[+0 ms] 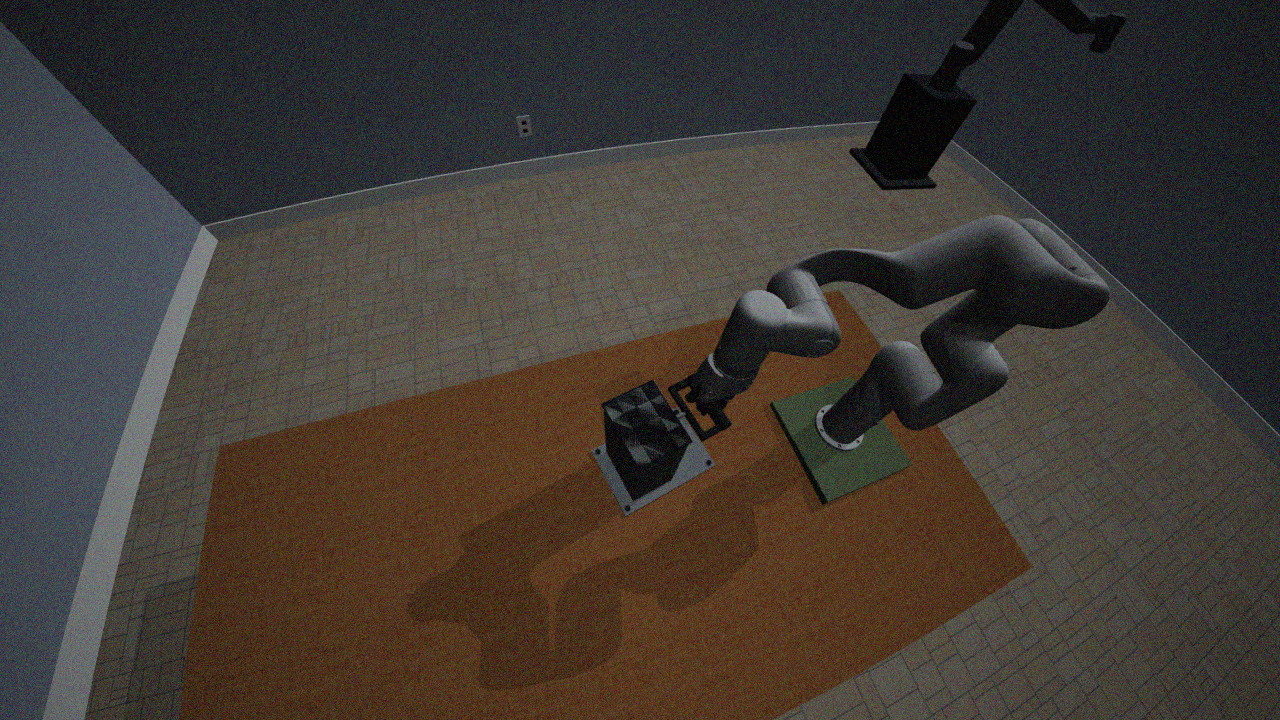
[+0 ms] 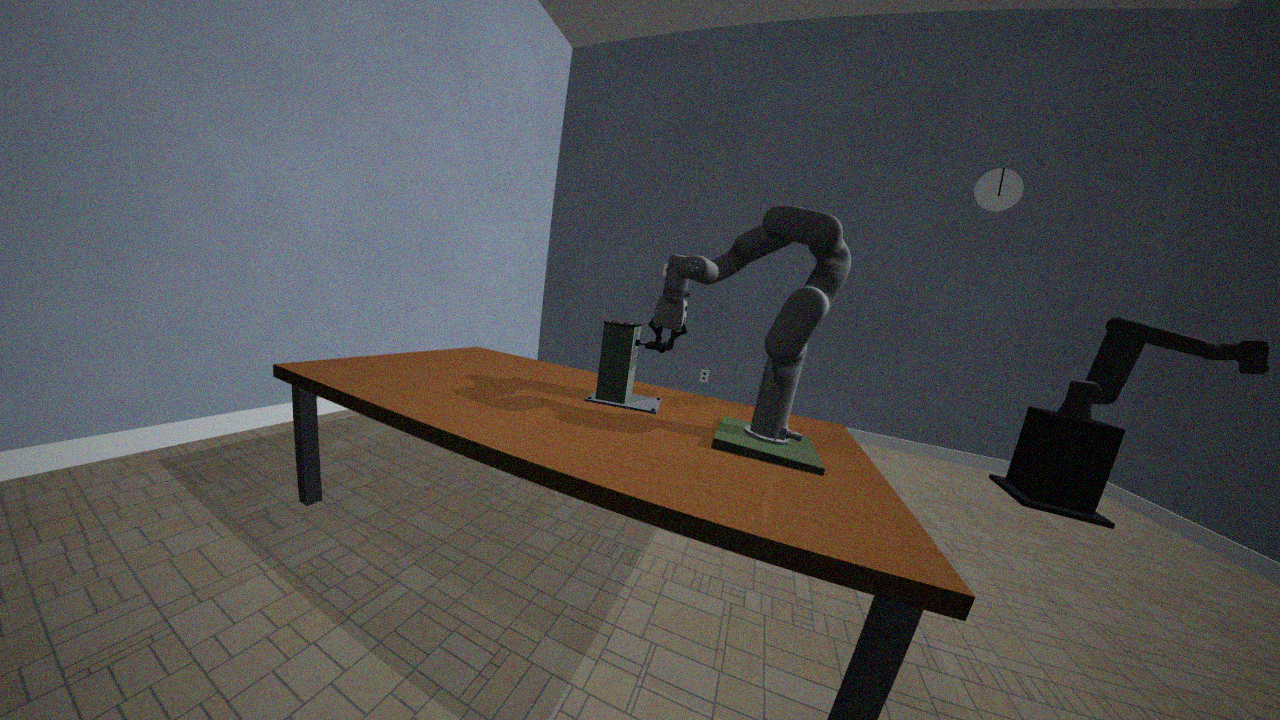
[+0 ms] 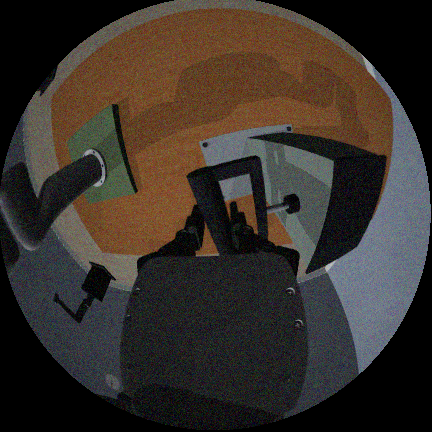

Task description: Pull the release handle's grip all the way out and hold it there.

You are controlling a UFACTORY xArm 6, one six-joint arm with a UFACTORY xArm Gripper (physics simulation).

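The release handle's black rectangular grip (image 1: 716,430) (image 2: 660,347) (image 3: 210,202) sticks out sideways from a dark box-shaped housing (image 1: 644,429) (image 2: 615,362) (image 3: 357,200). A short metal rod (image 3: 276,207) runs from the grip's inner bar to a round black collar (image 3: 292,203) on the housing's pale face. My gripper (image 1: 707,405) (image 2: 665,342) (image 3: 215,213) points down at the grip and is shut on its outer bar. One finger is on the outer side, the other inside the frame's opening. The contact faces are dark and partly hidden.
The housing stands on a grey plate (image 1: 689,467) (image 2: 642,405) (image 3: 225,145) bolted to the orange-brown table (image 1: 358,537) (image 2: 537,429) (image 3: 150,65). My arm's green base (image 1: 832,479) (image 2: 760,445) (image 3: 92,135) is beside it. A second, dark arm on a pedestal (image 1: 917,125) (image 2: 1065,456) (image 3: 98,281) stands away from the table.
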